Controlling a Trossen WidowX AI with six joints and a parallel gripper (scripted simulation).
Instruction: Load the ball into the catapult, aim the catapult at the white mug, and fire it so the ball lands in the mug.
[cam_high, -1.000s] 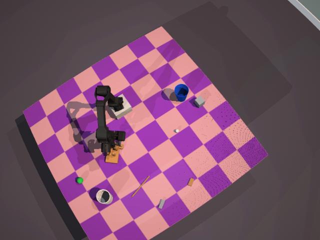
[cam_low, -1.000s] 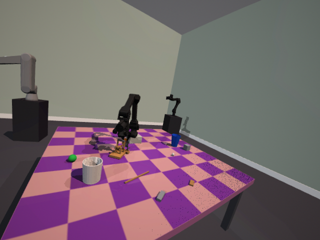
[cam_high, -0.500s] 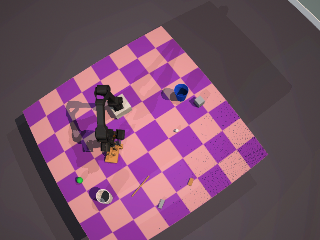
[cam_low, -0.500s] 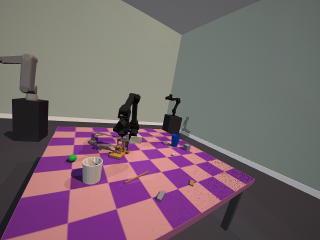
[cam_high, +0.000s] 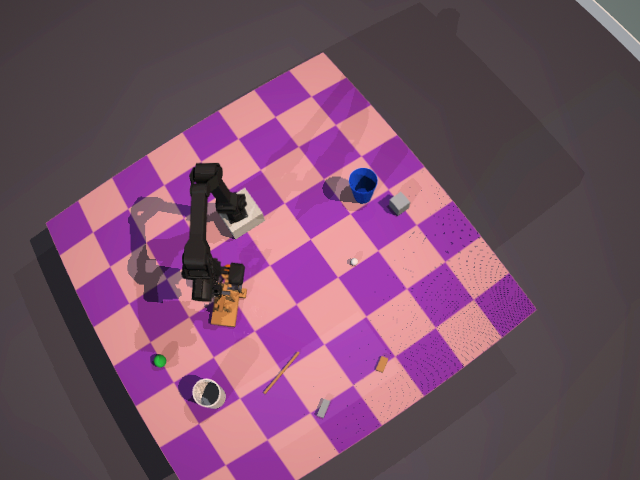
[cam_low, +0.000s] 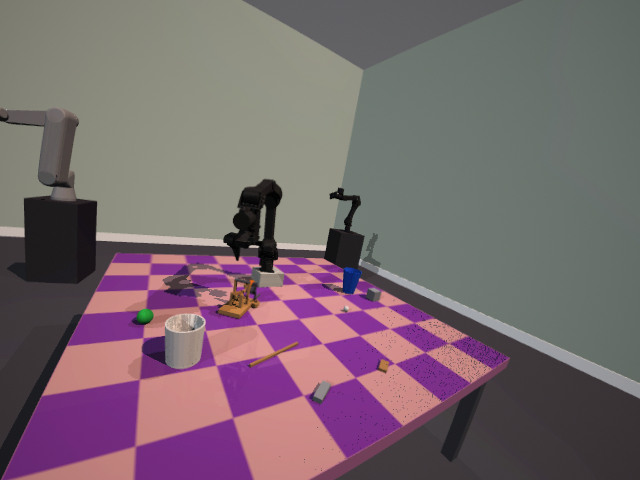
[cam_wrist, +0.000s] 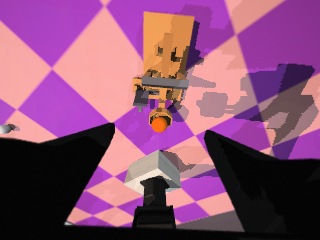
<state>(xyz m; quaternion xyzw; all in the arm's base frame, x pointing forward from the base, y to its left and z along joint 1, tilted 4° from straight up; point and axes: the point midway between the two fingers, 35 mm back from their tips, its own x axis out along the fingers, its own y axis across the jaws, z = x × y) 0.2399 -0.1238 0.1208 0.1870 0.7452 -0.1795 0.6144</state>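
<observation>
Right now my gripper tip is 100 mm above the orange ball, 50 mm past it and 30 mm to the right of it. Round my gripper tip: wooden catapult: 110 mm below, 10 mm to the left, 10 mm ahead; then green ball: 300 mm to the right, 140 mm below, 140 mm ahead; then wooden stick: 320 mm ahead, 160 mm below, 60 mm to the left.
</observation>
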